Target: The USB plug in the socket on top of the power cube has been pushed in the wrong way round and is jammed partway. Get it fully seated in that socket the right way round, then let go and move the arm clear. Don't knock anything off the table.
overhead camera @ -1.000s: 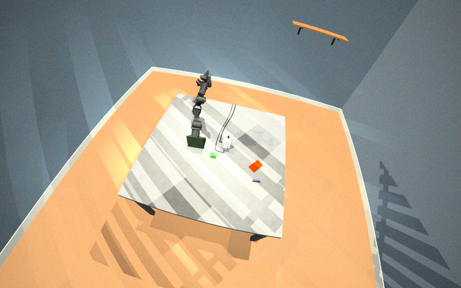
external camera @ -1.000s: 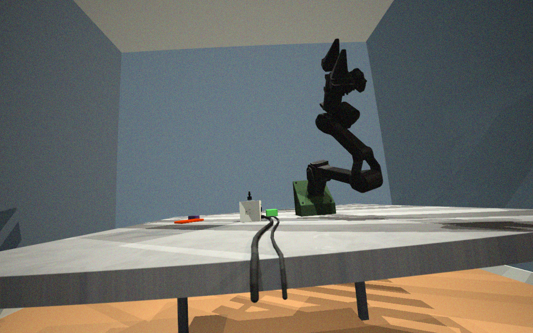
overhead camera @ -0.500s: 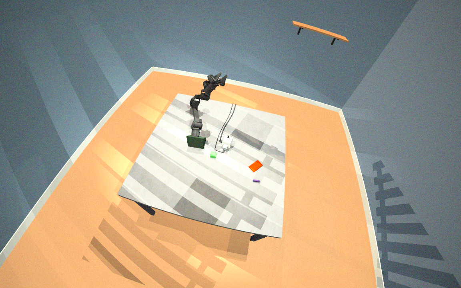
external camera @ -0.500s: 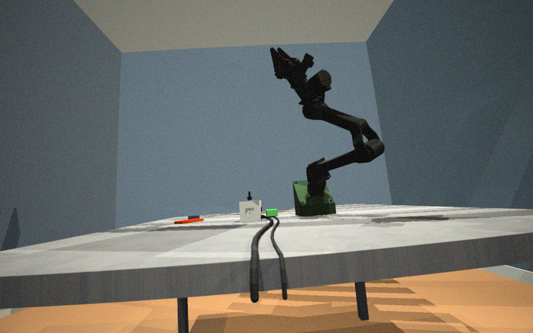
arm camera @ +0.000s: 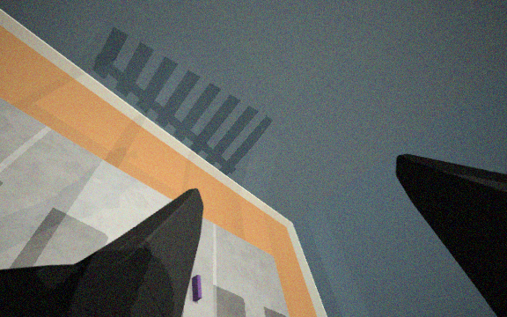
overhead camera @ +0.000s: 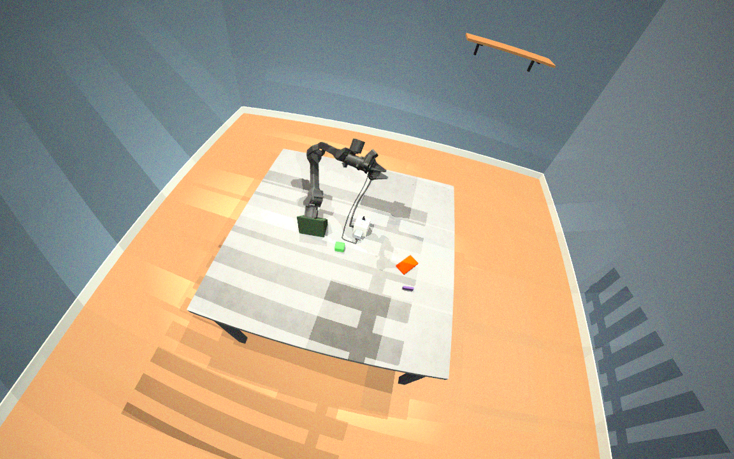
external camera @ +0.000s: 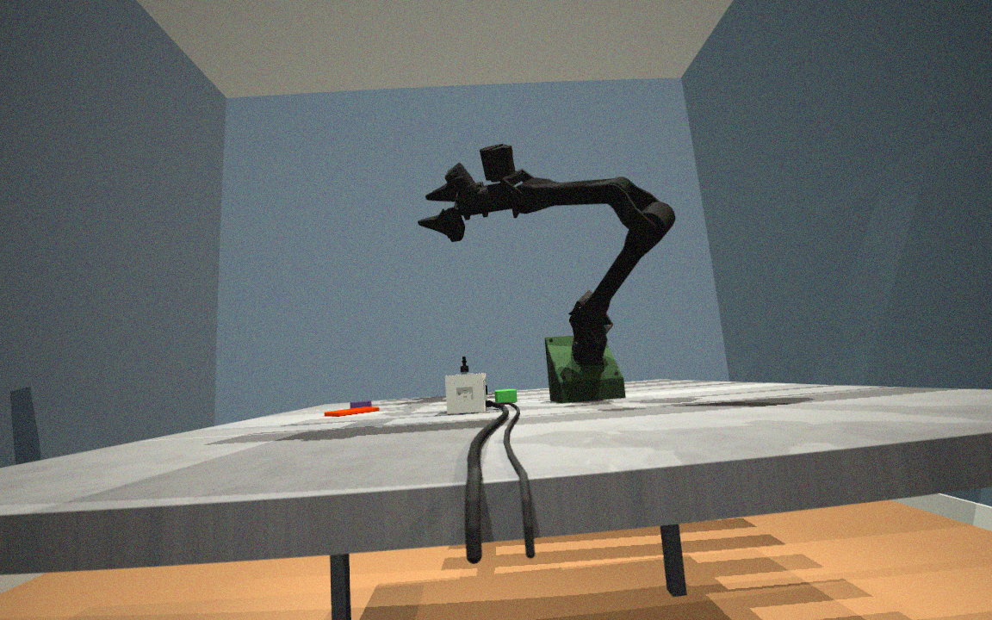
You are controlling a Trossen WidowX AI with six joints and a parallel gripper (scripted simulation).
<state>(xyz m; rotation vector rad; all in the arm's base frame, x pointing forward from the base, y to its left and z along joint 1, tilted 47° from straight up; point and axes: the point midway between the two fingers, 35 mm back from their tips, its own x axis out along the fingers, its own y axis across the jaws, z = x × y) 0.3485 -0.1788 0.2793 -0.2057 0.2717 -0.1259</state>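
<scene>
My gripper tip is now 350 mm above the dark USB plug, 70 mm past it and 10 mm to the right of it. Also, from my gripper tip: purple piece 430 mm below, 320 mm to the right, 230 mm ahead; orange flat piece 440 mm below, 210 mm ahead, 180 mm to the right; green block 430 mm below, 170 mm behind, 160 mm to the right.
</scene>
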